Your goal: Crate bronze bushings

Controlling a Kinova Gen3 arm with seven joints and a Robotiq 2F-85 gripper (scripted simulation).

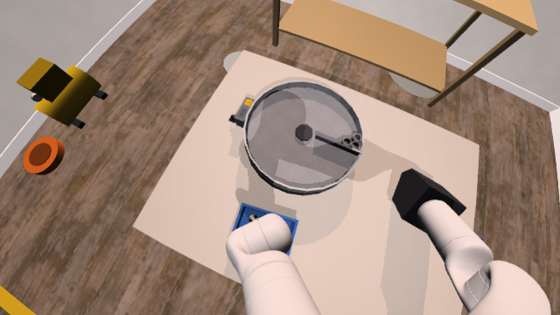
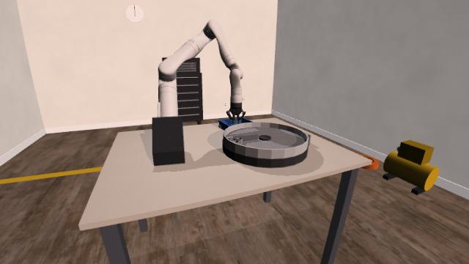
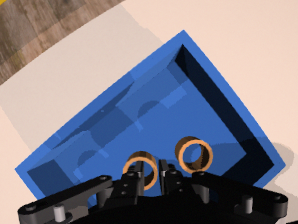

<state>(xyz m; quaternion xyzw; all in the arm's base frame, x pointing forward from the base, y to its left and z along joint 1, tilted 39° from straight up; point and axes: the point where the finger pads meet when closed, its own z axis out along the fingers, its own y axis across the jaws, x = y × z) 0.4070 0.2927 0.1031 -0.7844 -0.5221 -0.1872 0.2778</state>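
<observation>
The blue crate is 1 cm to the left of my hand and 1 cm below it. From my hand the other things lie so: grey turning table 6 cm ahead, 36 cm to the right, 1 cm above.
</observation>
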